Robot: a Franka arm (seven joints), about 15 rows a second.
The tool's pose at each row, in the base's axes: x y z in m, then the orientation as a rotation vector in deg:
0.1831 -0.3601 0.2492 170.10 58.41 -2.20
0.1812 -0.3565 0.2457 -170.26 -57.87 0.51
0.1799 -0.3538 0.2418 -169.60 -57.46 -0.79
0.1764 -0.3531 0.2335 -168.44 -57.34 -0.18
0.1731 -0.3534 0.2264 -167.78 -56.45 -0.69
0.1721 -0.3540 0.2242 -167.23 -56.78 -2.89
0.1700 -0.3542 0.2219 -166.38 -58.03 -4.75
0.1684 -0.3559 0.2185 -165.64 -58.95 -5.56
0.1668 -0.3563 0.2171 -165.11 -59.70 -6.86
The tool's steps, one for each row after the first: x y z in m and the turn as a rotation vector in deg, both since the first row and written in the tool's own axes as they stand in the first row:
0.0008 -0.0040 0.0035 -0.05 1.12 0.36
0.0015 -0.0069 0.0074 0.39 2.15 0.46
-0.0006 -0.0096 0.0158 1.60 2.15 0.28
-0.0032 -0.0113 0.0229 2.35 2.76 0.68
-0.0043 -0.0114 0.0252 2.26 4.24 0.36
-0.0061 -0.0125 0.0275 2.19 5.50 -0.59
-0.0083 -0.0122 0.0310 2.36 6.12 -1.32
-0.0098 -0.0128 0.0324 2.26 6.99 -1.90

